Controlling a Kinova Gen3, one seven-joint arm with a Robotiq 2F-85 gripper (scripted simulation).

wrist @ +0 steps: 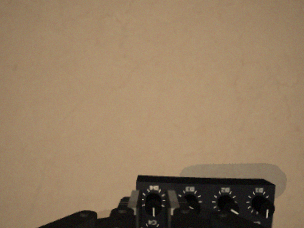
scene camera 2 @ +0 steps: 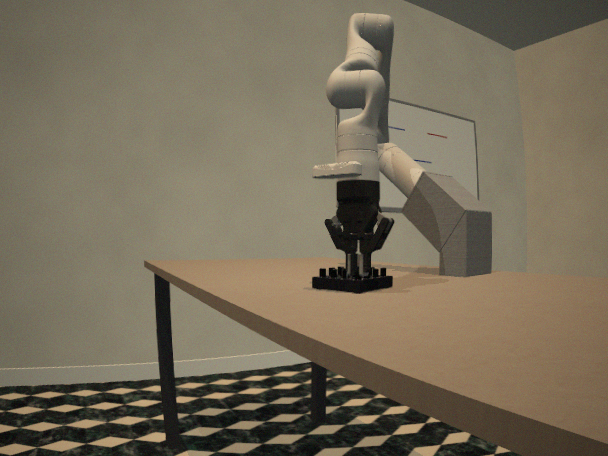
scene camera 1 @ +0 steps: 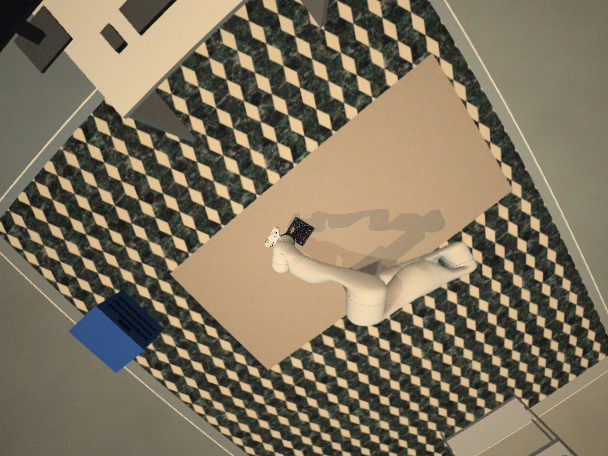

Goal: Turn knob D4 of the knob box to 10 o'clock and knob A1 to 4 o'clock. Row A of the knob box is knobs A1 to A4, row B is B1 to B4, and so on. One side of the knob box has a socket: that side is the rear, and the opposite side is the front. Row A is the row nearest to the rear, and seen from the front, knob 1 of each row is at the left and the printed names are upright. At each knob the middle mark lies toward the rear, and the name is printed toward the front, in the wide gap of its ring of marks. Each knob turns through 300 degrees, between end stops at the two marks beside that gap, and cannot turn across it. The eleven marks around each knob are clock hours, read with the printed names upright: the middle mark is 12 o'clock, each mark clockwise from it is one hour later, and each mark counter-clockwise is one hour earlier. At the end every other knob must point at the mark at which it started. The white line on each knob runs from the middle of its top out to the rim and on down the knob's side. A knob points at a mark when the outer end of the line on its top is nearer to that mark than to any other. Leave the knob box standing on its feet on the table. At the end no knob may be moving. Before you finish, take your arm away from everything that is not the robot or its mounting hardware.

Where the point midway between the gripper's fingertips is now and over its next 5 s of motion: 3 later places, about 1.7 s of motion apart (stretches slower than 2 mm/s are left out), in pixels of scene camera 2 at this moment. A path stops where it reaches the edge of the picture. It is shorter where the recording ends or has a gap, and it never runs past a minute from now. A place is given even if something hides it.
My gripper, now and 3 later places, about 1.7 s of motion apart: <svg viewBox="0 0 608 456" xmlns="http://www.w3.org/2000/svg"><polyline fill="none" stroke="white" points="358,275 358,253 353,253 357,243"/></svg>
